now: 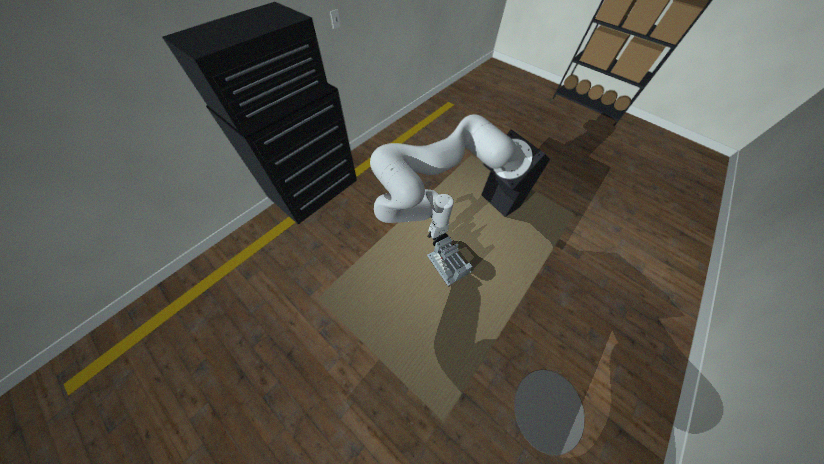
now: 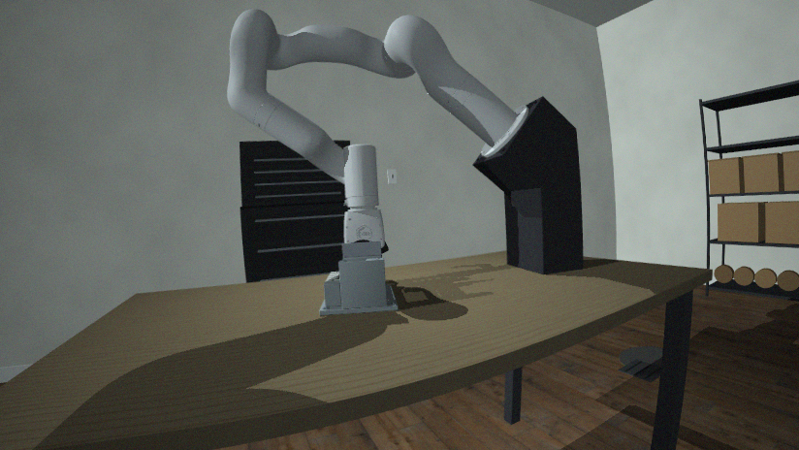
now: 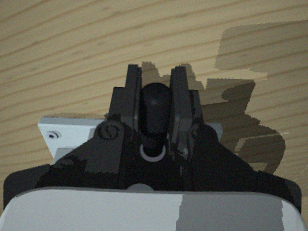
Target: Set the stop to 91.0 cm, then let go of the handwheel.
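The black crank knob lies 10 mm ahead of my hand and 10 mm to the left of it.
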